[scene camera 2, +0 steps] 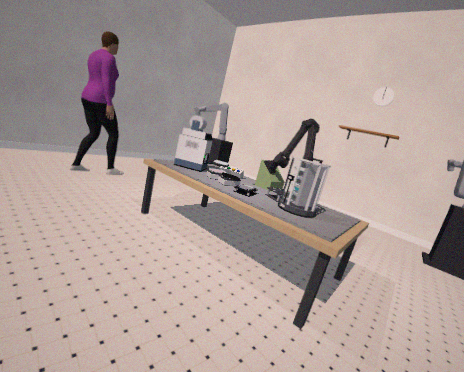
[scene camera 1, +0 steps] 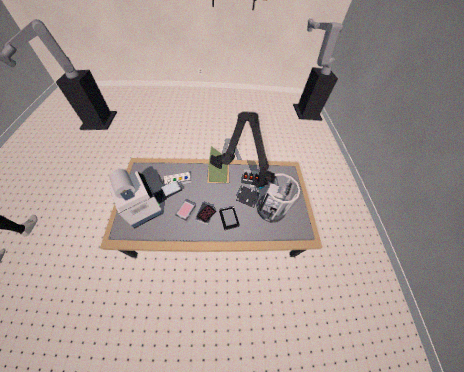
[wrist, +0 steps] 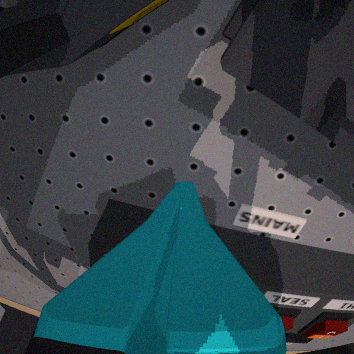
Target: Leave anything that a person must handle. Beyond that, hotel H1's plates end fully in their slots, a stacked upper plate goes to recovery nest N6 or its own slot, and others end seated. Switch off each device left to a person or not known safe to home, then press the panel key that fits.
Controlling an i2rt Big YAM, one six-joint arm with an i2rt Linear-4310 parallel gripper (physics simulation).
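Places are measured from the arm's base along level axes (x down, y left, z ahead), in metres.
Pixels of known places: gripper, between the fingertips: (scene camera 1: 259,188) (wrist: 185,192); arm's base, origin of its link: (scene camera 2: 269,167) (scene camera 1: 215,162).
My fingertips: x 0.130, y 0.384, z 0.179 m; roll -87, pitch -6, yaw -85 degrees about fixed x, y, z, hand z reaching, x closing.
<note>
For each thing: its top centre in the pictures, then the offset to it from my fingertips. "spot": a spot on its surface instead.
- mains switch box, centre of its top: (wrist: 221,344) (scene camera 1: 254,174) dx -0.008, dy -0.033, dz -0.145 m
- SEAL label, a spot on its surface: (wrist: 292,300) spot: dx +0.004, dy -0.072, dz -0.087 m
- H1 label, a spot on its surface: (wrist: 345,305) spot: dx +0.004, dy -0.117, dz -0.096 m
- SEAL rocker, centre of its top: (wrist: 269,333) dx -0.008, dy -0.064, dz -0.117 m
- key panel, centre of its top: (scene camera 1: 176,175) (scene camera 2: 232,166) dx -0.039, dy -0.718, dz -0.105 m
- pink-topped plate, centre of its top: (scene camera 1: 185,209) dx -0.024, dy -0.618, dz +0.207 m
- dark red plate, centre of its top: (scene camera 1: 206,212) dx -0.034, dy -0.452, dz +0.241 m
- dark nest plate, centre of its top: (scene camera 2: 280,189) (scene camera 1: 248,194) dx -0.031, dy -0.109, dz +0.074 m
- black frame, a spot on its surface: (scene camera 1: 235,219) spot: dx +0.002, dy -0.228, dz +0.283 m
- white instrument, centre of its top: (scene camera 1: 119,177) (scene camera 2: 201,116) dx -0.411, dy -0.964, dz +0.182 m
My gripper (scene camera 1: 261,187) (wrist: 185,192) is shut and empty, its teal fingertips together low over the mains switch box (scene camera 1: 245,181) (wrist: 312,271). In the wrist view the fingers hide the box's left part. A SEAL label (wrist: 292,300) and part of an H1 label (wrist: 345,305) show to their right. The rocker (wrist: 327,328) by H1 is red with an orange edge; the SEAL rocker (wrist: 287,322) is mostly hidden. The key panel (scene camera 1: 177,178) (scene camera 2: 233,171) has coloured keys. A pink-topped plate (scene camera 1: 185,209) and a dark red plate (scene camera 1: 206,213) lie mid-table.
A round plate tower (scene camera 1: 272,217) (scene camera 2: 305,212) stands close by my wrist. A dark nest plate (scene camera 1: 247,196) lies beside it, and a black frame (scene camera 1: 237,218) nearer the front. A green board (scene camera 1: 218,173) (scene camera 2: 267,176) and white instrument (scene camera 1: 136,202) (scene camera 2: 192,150) stand further left. A person (scene camera 2: 100,75) is beyond the table.
</note>
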